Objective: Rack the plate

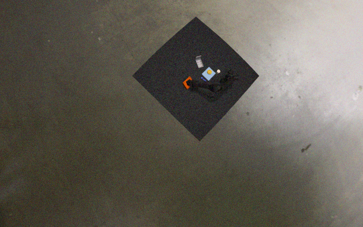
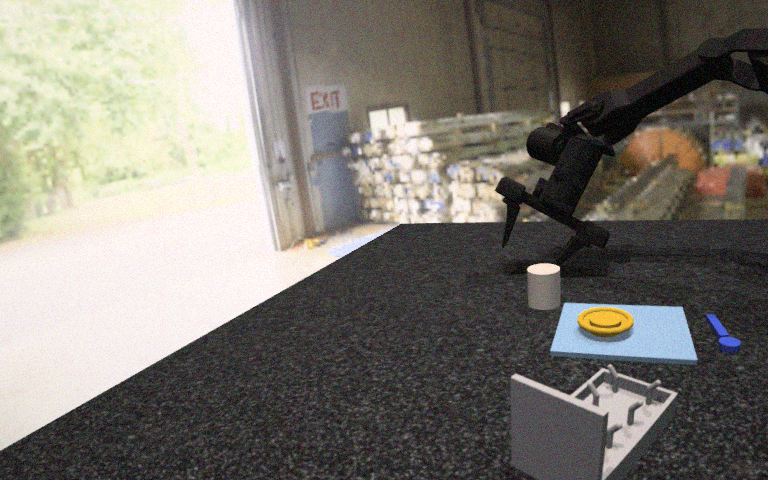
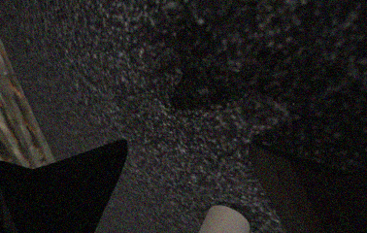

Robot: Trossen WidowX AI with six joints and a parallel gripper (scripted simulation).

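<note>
My gripper tip is 9 cm to the right of the white cup and 6 cm past it. The rest, counted from my gripper tip: blue spoon: 28 cm behind, 14 cm to the left, 2 cm below; then yellow plate: 16 cm to the left, 16 cm behind, 1 cm below; then light blue mat: 17 cm behind, 15 cm to the left, 2 cm below.
</note>
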